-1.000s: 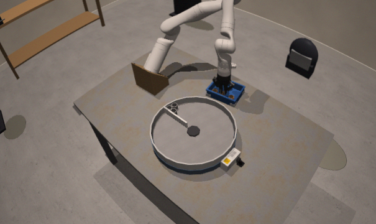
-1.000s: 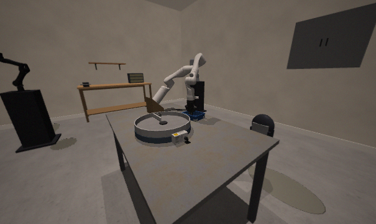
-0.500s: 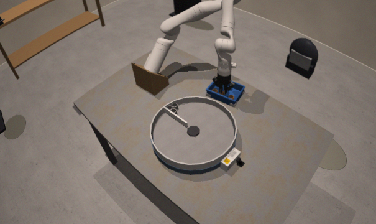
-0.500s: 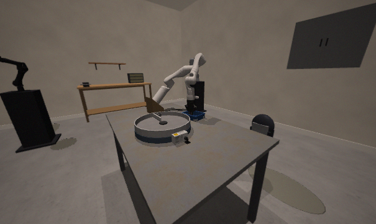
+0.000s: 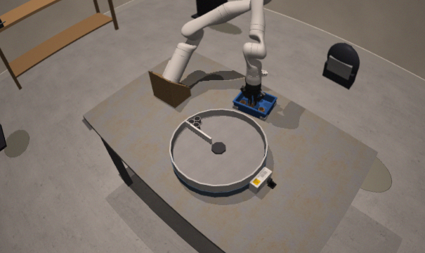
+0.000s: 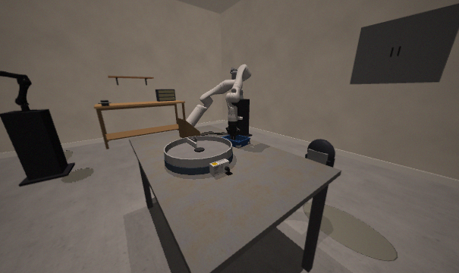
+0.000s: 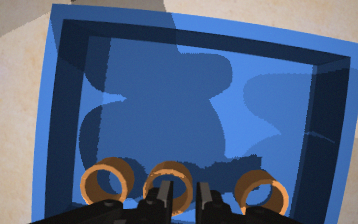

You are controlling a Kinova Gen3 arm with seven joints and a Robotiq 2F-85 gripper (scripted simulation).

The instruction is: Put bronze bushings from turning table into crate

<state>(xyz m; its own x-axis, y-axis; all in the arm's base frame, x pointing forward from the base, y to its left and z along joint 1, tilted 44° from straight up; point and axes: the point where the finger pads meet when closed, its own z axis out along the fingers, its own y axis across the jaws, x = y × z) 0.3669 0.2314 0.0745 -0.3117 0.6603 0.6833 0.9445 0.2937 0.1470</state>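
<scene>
My gripper is now 1 cm past the blue crate, 3 cm to the right of it and 3 cm above it. Also, from my hand: round turning table 9 cm ahead, 32 cm to the right.
</scene>
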